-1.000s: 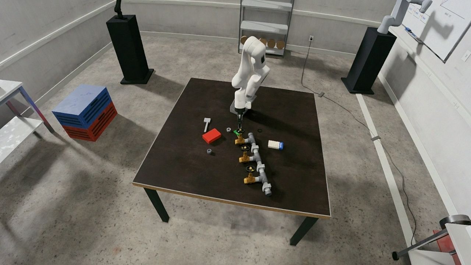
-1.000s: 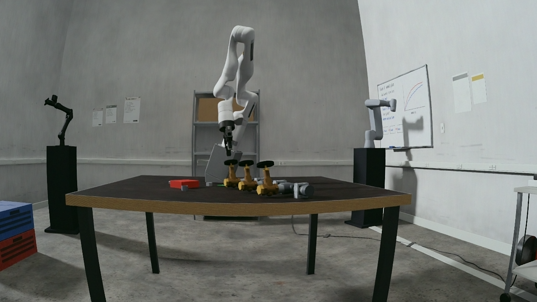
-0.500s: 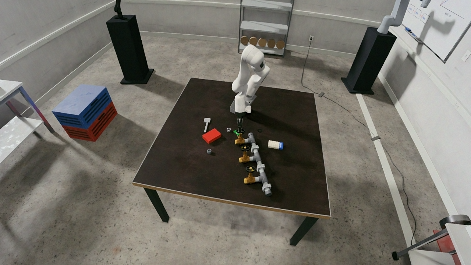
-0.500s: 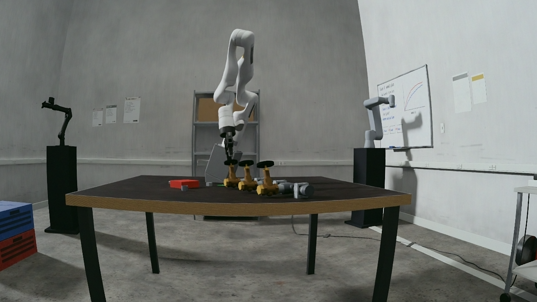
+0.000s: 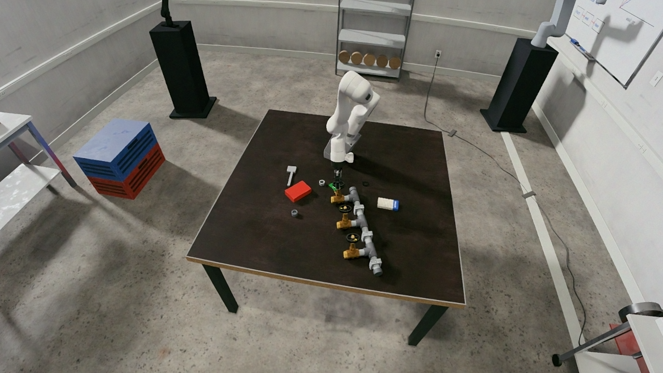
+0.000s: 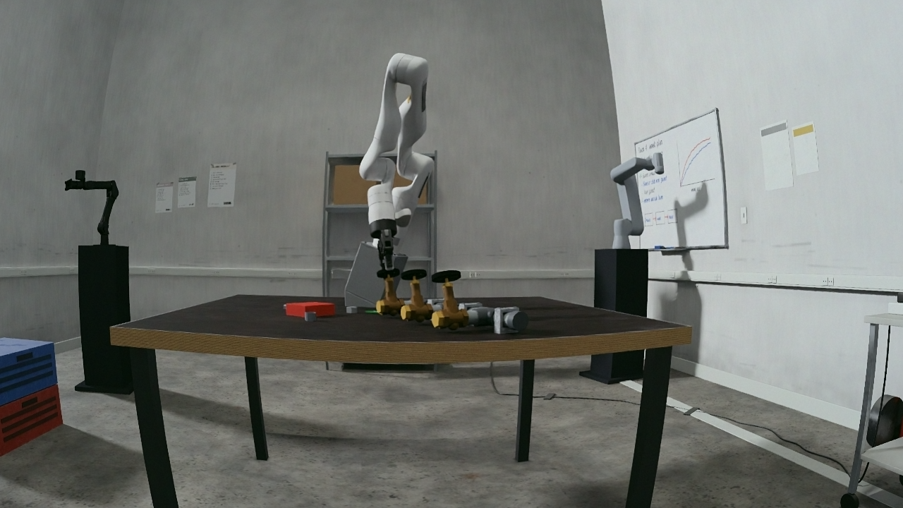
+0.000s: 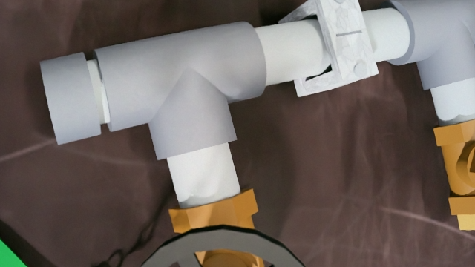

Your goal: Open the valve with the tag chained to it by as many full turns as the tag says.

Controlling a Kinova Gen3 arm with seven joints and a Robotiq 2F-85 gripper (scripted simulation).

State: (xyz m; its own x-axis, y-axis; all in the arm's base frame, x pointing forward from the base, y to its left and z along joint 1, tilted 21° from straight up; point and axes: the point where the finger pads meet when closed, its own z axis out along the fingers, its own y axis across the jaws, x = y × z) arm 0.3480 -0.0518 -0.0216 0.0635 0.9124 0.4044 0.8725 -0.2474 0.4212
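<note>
The green tag is 90 mm behind my hand, 20 mm to the right of it and 110 mm below it. The rest, counted from my hand: white-and-blue box (40 mm ahead, 270 mm to the left, 110 mm below); then red block (30 mm behind, 220 mm to the right, 100 mm below); then small grey ring (120 mm ahead, 220 mm to the right, 110 mm below).
</note>
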